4 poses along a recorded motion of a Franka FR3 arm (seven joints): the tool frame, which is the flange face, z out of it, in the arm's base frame.
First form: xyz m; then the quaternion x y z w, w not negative.
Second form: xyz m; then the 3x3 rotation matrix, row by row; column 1 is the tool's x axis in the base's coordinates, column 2 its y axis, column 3 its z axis. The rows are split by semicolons. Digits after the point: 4 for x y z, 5 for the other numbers.
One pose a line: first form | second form
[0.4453, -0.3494, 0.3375, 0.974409, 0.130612, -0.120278, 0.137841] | 0.4453, -0.3494, 0.3375; 0.93695, 0.28770, -0.19839; 0.22138, -0.92788, -0.30005; -0.27041, 0.23721, -0.93307
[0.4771, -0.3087, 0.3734, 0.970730, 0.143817, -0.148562, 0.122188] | 0.4771, -0.3087, 0.3734; 0.91449, 0.31552, -0.25328; 0.24291, -0.92877, -0.27995; -0.32357, 0.19449, -0.92600
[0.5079, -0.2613, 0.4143, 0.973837, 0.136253, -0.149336, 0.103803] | 0.5079, -0.2613, 0.4143; 0.91827, 0.29638, -0.26257; 0.23437, -0.94132, -0.24287; -0.31914, 0.16148, -0.93385
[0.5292, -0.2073, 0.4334, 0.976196, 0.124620, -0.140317, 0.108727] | 0.5292, -0.2073, 0.4334; 0.92956, 0.27382, -0.24685; 0.21279, -0.94530, -0.24725; -0.30105, 0.17731, -0.93698
